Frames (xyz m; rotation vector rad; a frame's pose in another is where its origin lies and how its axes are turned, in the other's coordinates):
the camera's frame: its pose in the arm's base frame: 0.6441 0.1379 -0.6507 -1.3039 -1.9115 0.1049
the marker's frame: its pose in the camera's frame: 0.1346 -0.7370 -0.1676 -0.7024 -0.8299 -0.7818
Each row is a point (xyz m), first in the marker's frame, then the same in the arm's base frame.
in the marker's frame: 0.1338 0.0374 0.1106
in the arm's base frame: 0.1214 -0.0287 -0.2203
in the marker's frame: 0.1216 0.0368 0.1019
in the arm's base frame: 0.1287 -0.0374 -0.2106
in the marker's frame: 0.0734 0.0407 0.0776
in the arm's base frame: 0.1632 -0.0644 -0.1789
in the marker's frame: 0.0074 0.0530 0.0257
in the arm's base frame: 0.2075 -0.1001 -0.1159
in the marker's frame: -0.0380 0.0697 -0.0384
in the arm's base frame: 0.2323 -0.1247 -0.0436
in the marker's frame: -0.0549 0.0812 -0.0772
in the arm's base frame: 0.2389 -0.1331 -0.0011
